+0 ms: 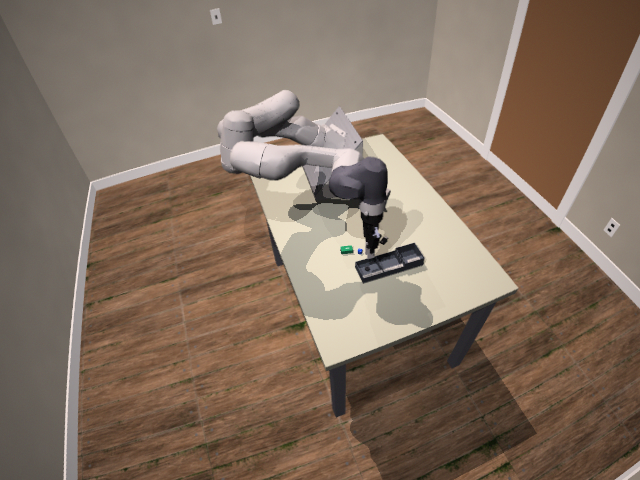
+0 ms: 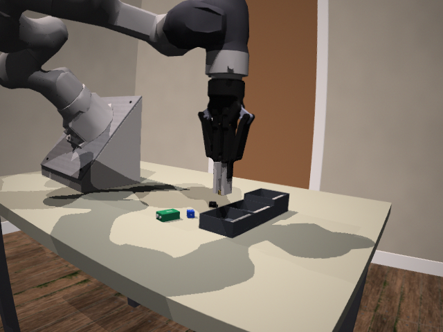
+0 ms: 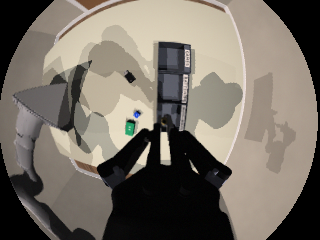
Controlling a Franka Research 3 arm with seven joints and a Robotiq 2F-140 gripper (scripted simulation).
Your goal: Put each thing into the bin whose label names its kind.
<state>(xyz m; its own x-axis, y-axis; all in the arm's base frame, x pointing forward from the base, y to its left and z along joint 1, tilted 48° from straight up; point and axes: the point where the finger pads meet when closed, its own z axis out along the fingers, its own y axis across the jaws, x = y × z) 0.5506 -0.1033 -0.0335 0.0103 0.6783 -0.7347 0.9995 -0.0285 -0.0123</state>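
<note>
The joined bins lies 2 cm ahead of my hand, 8 cm to the left of it and 8 cm below it. Round my hand: green block (11 cm behind, 6 cm to the right, 10 cm below); then tan ring (3 cm below); then small blue cube (8 cm behind, 1 cm to the right, 10 cm below).
</note>
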